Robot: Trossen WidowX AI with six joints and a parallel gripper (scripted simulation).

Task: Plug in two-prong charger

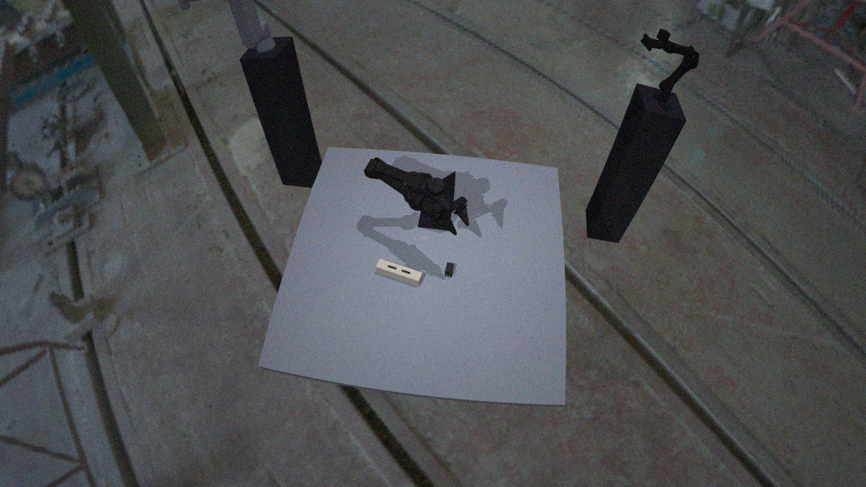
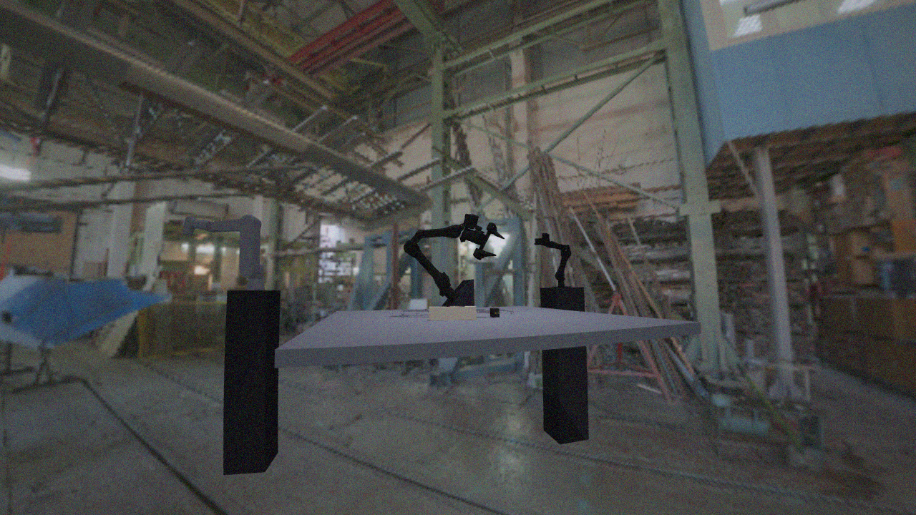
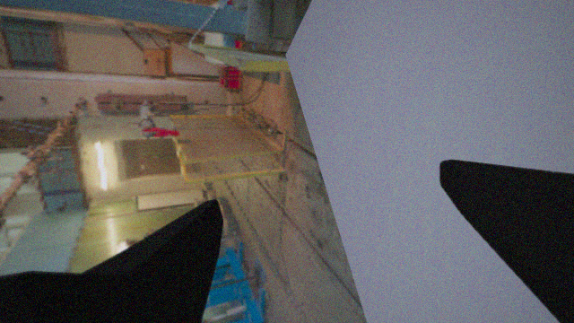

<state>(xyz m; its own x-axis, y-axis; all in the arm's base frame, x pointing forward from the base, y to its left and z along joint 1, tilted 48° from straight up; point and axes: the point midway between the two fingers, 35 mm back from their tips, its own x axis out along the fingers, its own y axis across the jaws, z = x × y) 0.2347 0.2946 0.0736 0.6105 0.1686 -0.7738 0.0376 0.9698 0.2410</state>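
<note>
Right now the black two-prong charger is 2 cm ahead of my gripper tip, 4 cm to the right of it and 31 cm below it.
</note>
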